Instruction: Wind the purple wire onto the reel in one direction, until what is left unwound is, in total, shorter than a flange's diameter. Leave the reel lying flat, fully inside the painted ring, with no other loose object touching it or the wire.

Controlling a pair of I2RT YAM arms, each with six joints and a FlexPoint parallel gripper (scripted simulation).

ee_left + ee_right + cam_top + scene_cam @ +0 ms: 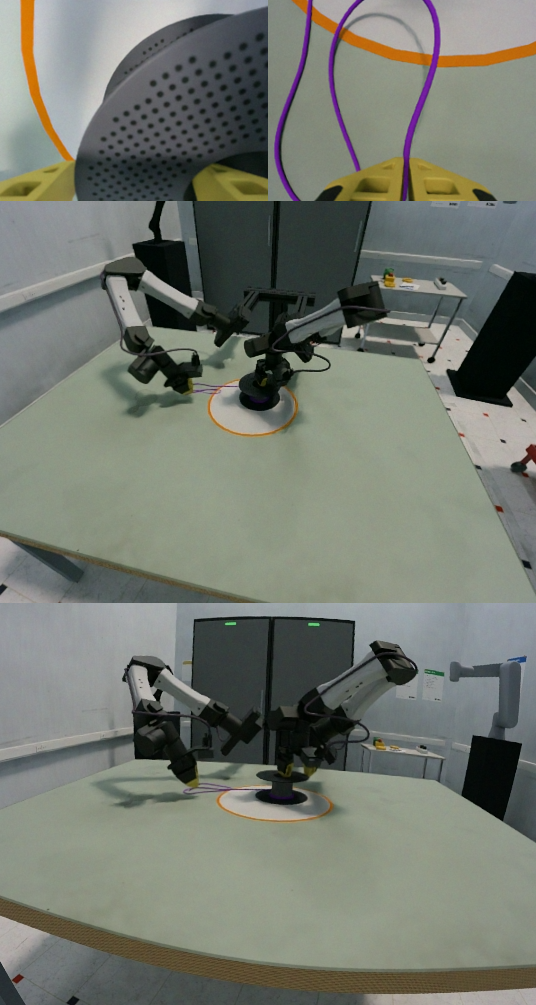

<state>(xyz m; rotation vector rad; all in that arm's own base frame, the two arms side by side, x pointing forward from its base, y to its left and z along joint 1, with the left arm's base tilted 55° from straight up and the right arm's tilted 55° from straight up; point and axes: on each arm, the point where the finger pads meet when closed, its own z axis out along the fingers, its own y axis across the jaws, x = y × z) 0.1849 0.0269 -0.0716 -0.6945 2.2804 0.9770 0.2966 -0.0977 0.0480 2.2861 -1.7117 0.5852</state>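
Now: the black reel 4 cm to the right of my left hand, 3 cm ahead of it and 2 cm below it. Round my left hand: orange ring 7 cm ahead, 6 cm below, 5 cm to the right.
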